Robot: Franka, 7 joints.
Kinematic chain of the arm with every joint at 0, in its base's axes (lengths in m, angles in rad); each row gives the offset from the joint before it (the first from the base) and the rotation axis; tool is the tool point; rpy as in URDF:
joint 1: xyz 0 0 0.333 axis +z
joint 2: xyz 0 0 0 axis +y
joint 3: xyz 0 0 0.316 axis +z
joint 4: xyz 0.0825 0 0 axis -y
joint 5: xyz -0.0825 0 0.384 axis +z
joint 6: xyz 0 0 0 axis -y
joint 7: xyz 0.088 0 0 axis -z
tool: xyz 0 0 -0.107 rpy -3.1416 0 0
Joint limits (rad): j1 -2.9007..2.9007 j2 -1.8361..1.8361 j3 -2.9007..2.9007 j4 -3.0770..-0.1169 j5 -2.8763..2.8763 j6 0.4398..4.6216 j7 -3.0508..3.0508
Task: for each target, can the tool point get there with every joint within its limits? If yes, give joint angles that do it. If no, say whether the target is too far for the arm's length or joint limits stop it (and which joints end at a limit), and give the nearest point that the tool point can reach.
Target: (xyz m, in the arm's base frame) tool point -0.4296 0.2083 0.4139
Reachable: yes | joints 1.1775 1.0042 1.5866 -2.0931 0.4243 1.5207 0.5411
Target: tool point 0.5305 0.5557 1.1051
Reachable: no: too far | nearest point 0.4178 0.4377 0.9411 | short by 0.231 m
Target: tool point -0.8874 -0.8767 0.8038
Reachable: no: too far | nearest point -0.5710 -0.5641 0.6359 | short by 0.475 m
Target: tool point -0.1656 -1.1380 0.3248
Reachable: no: too far | nearest point -0.1235 -0.8489 0.3269 | short by 0.292 m
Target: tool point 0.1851 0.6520 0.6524
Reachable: yes | joints 2.2743 0.9811 -1.7932 -1.3782 -1.6006 2.9834 1.4838
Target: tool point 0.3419 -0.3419 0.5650
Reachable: yes | joints 0.6606 -1.1318 -1.1826 -2.3186 2.1665 2.1296 -1.1742
